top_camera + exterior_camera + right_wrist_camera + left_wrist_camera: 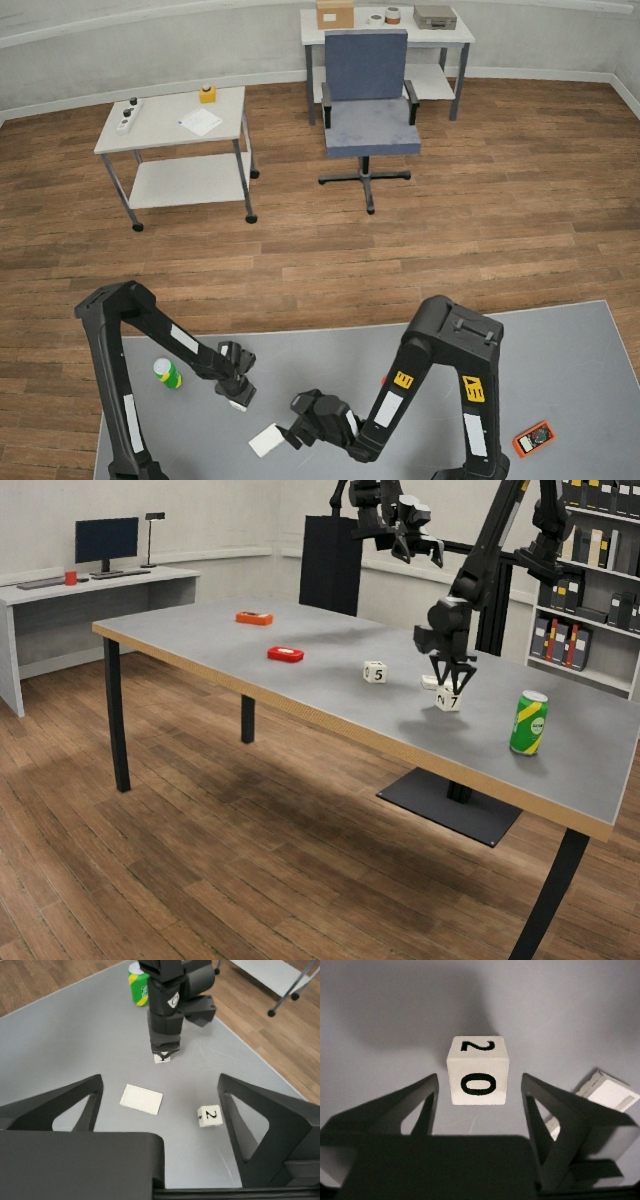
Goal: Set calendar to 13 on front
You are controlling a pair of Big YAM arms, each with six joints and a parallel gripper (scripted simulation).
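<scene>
Now: left hand 13 cm past the white calendar tray, 8 cm to the left of it and 4 cm above it. The rest, counted from my left hand: red box (50 cm to the right, 3 cm below, 2 cm ahead).
</scene>
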